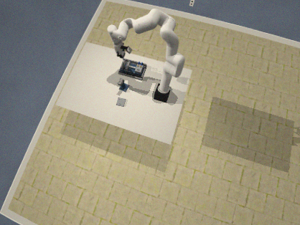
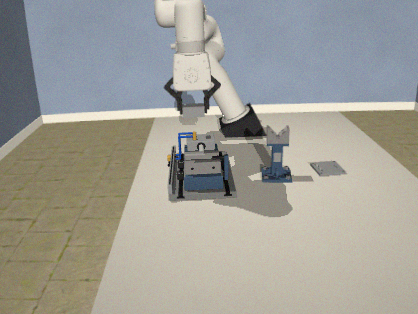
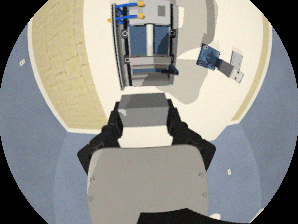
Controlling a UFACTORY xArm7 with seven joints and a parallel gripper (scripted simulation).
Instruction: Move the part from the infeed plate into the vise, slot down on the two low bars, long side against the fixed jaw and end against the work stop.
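Now: the part 20 mm below my hand. Also, from my hand: V-block post: 250 mm to the left, 190 mm below; then air cylinder: 170 mm below, 160 mm behind, 40 mm to the left; then infeed plate: 430 mm to the left, 240 mm below.
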